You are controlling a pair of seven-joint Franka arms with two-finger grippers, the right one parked.
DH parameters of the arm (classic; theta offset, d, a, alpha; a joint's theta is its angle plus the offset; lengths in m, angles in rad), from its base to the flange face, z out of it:
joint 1: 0 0.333 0 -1.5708
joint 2: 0 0 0 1.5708
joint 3: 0 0.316 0.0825 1.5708
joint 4: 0 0 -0.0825 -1.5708
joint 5: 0 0.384 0 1.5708
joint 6: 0 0 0.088 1.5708
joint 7: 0 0.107 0 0
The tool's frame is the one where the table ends.
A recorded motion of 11 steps. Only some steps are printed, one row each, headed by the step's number.
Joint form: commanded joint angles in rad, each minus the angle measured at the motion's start. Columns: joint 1, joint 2, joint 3, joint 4, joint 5, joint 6, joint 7.
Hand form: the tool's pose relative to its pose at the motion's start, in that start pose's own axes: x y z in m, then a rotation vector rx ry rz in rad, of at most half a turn. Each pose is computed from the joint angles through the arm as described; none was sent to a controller.
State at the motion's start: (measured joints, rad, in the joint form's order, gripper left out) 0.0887 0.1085 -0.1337 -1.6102 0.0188 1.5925 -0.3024
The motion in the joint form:
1: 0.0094 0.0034 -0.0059 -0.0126 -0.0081 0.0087 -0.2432
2: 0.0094 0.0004 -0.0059 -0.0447 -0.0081 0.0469 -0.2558
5: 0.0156 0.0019 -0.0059 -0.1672 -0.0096 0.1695 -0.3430
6: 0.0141 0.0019 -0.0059 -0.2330 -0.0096 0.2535 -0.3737
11: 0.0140 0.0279 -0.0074 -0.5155 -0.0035 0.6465 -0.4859
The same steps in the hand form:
1: 0.0017 -0.0009 0.0070 -0.0059 -0.0105 -0.2466
2: 0.0034 0.0000 0.0173 -0.0092 -0.0021 -0.2589
5: 0.0082 -0.0010 0.0660 -0.0109 -0.0050 -0.3512
6: 0.0093 0.0009 0.0902 -0.0193 0.0111 -0.3800
11: 0.0016 0.0019 0.2025 -0.0642 0.0834 -0.4847

